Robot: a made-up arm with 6 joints. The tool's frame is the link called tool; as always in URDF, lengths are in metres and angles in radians. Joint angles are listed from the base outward.
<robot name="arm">
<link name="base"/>
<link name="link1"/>
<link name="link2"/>
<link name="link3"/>
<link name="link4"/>
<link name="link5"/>
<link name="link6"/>
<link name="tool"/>
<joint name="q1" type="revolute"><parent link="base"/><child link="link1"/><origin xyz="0 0 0.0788" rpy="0 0 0"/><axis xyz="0 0 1"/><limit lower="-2.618" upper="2.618"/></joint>
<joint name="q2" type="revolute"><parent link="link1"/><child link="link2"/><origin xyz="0 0 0" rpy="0 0 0"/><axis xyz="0.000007 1 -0.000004"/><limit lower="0" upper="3.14"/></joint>
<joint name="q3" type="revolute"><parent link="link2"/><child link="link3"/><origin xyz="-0.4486 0 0.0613" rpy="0 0 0"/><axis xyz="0.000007 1 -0.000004"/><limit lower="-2.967" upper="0"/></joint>
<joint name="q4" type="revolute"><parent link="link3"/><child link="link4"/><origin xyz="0.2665 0 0.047" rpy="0 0 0"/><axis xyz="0.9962 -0.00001 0.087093"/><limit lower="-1.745" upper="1.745"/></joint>
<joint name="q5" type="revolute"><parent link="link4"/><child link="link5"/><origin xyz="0 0 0" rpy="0 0 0"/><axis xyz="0.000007 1 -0.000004"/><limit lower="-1.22" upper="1.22"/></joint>
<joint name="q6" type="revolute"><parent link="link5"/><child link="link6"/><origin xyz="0.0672 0 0.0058" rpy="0 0 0"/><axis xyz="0.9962 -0.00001 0.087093"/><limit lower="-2.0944" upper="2.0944"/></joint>
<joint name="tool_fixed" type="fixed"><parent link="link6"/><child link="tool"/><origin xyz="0 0 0" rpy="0 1.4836 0"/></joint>
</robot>
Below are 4 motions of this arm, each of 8 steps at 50 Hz.
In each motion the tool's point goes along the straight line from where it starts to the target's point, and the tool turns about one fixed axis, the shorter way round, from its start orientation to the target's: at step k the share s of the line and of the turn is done. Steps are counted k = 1, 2, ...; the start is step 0. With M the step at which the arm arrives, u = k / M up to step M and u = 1 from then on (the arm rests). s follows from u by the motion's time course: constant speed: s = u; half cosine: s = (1 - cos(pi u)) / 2; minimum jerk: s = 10 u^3 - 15 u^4 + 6 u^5.
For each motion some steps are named. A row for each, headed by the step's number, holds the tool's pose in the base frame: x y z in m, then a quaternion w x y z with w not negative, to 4 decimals.
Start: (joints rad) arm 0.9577 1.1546 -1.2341 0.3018 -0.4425 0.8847
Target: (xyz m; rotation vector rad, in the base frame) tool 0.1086 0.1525 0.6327 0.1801 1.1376 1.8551
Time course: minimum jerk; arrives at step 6
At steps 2, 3, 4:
2: 0.1157 0.1523 0.6220 0.4586 0.0969 0.4616 0.7532
3: 0.1131 0.1524 0.6259 0.4595 0.0882 0.4619 0.7535
4: 0.1105 0.1525 0.6299 0.4603 0.0795 0.4622 0.7538

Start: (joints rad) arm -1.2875 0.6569 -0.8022 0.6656 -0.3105 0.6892
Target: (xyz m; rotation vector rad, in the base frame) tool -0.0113 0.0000 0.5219 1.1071 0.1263 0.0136
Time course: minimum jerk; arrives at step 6
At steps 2, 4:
2: -0.0125 -0.0012 0.5180 0.8513 0.5211 0.0563 -0.0228
4: -0.0116 -0.0003 0.5209 0.8495 0.5243 0.0590 -0.0013

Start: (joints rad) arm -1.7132 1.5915 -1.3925 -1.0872 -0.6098 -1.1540
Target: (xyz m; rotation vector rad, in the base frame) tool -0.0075 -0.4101 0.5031 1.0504 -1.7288 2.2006
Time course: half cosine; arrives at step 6
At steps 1, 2, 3, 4, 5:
1: -0.0217 -0.3997 0.5292 0.1082 0.3335 -0.5523 0.7563
2: -0.0189 -0.4017 0.5241 0.1019 0.3369 -0.5572 0.7521
3: -0.0151 -0.4045 0.5171 0.0933 0.3415 -0.5638 0.7462
4: -0.0113 -0.4073 0.5101 0.0848 0.3460 -0.5703 0.7402
5: -0.0085 -0.4094 0.5050 0.0785 0.3492 -0.5750 0.7357

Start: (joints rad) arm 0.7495 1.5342 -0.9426 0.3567 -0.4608 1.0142
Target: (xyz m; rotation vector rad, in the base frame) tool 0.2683 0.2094 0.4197 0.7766 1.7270 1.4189
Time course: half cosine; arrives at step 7
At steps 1, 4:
1: 0.2697 0.2354 0.4153 0.3912 0.2638 0.6820 0.5588
4: 0.2689 0.2200 0.4179 0.3835 0.2875 0.6784 0.5568

